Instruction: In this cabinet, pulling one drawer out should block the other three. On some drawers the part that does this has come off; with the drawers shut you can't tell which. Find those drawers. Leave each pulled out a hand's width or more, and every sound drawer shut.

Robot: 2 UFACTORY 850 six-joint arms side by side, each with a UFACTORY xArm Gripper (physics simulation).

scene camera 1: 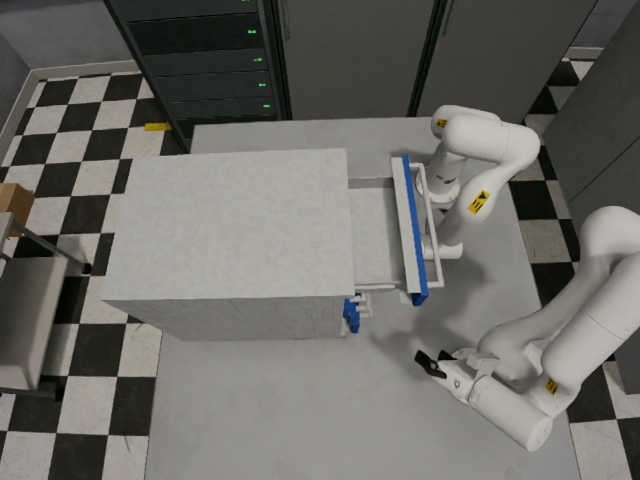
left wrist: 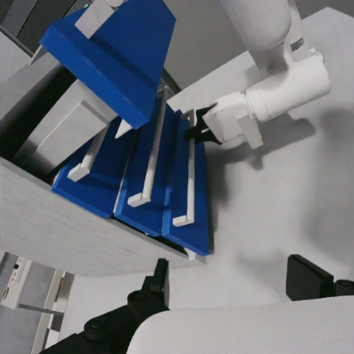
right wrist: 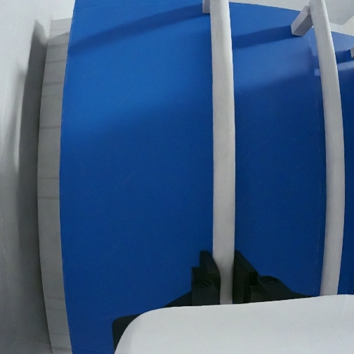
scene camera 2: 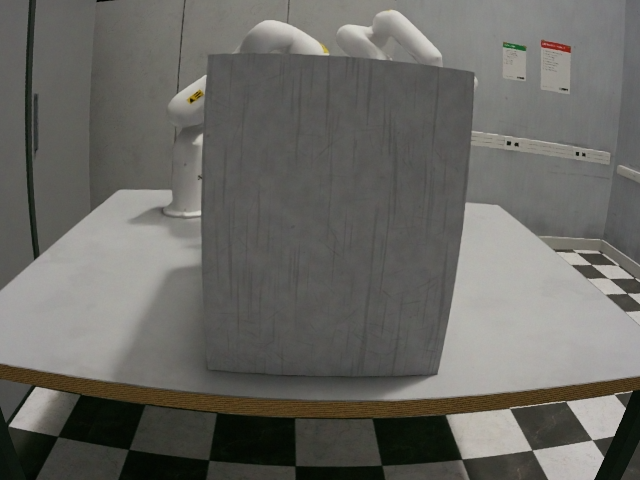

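The grey cabinet (scene camera 1: 232,222) (scene camera 2: 336,217) (left wrist: 75,240) has blue drawer fronts. The top drawer (scene camera 1: 415,232) (left wrist: 125,65) is pulled far out. The second drawer (left wrist: 107,172) looks shut. The third drawer (left wrist: 160,200) (right wrist: 280,150) stands almost flush, with a thin dark gap at its side. The bottom drawer (left wrist: 200,210) (right wrist: 140,175) stands slightly out. My right gripper (left wrist: 186,139) (right wrist: 217,269) is shut on the bottom drawer's white bar handle (left wrist: 191,175) (right wrist: 223,125); the top drawer hides it in scene camera 1. My left gripper (scene camera 1: 433,357) (left wrist: 228,277) is open and empty, off the cabinet's front corner.
The top drawer's front and its handle (scene camera 1: 435,242) overhang the right arm's wrist. Both arms stand on the grey table (scene camera 1: 289,413) (scene camera 2: 516,310) in front of the drawers. A server rack (scene camera 1: 206,62) stands behind the table, and a cart (scene camera 1: 31,310) stands on the floor at the left.
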